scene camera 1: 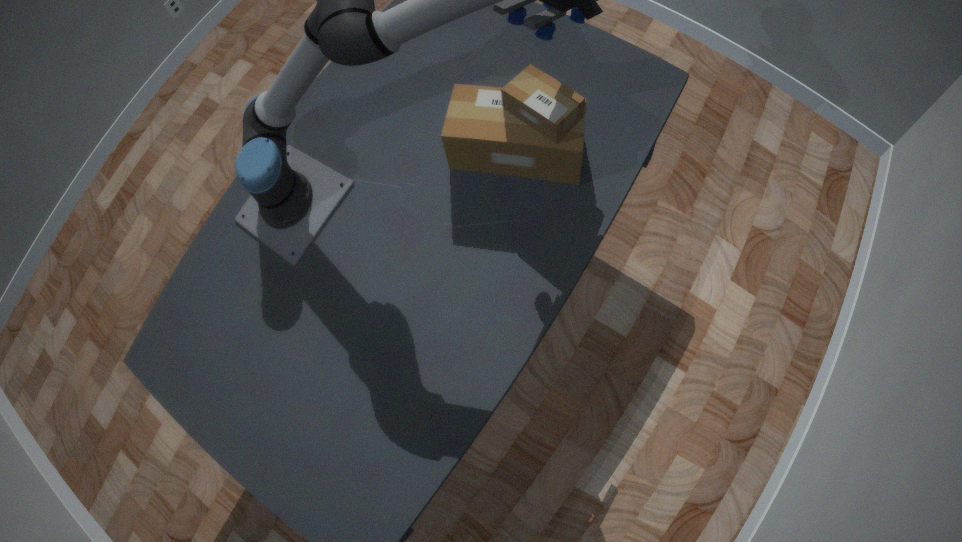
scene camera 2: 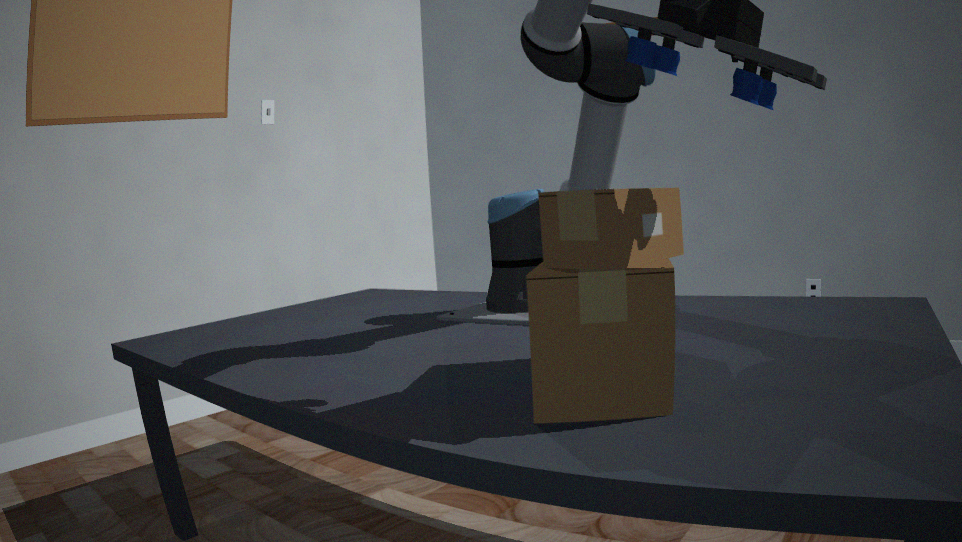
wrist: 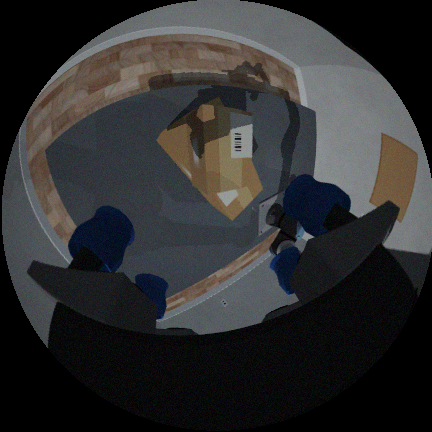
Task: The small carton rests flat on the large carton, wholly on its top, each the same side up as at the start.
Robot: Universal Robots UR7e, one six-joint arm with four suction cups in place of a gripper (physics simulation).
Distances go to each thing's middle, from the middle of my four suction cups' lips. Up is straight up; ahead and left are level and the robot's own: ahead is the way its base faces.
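Small carton (scene camera 2: 614, 229): my suction cup 170 mm above it, 60 mm short of it, 110 mm to the left of it. Large carton (scene camera 2: 602, 341), from my suction cup: 290 mm below, 10 mm ahead, 150 mm to the right. Nearest to my suction cup of the things named here, going by their middles: small carton.
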